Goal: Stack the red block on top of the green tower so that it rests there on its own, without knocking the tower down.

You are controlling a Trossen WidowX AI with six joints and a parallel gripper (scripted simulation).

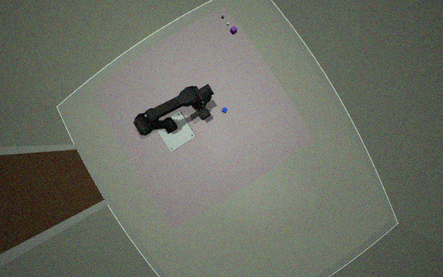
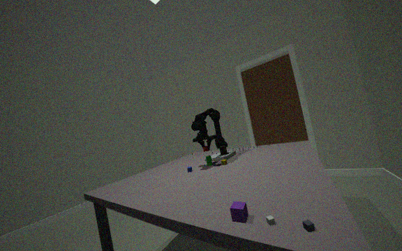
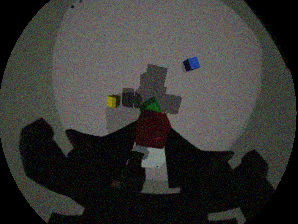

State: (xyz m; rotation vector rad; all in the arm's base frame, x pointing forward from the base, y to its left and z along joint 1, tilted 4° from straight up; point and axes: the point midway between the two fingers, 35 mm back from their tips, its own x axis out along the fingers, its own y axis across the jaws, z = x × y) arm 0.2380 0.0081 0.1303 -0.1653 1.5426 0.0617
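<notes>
The yellow block lies 120 mm to the left of my gripper tip, 100 mm below it and 20 mm behind it. From my gripper tip the other things lie so: blue block: 150 mm ahead, 100 mm below, 70 mm to the right; purple cube: 500 mm ahead, 470 mm to the left, 100 mm below; red block: 10 mm above.
</notes>
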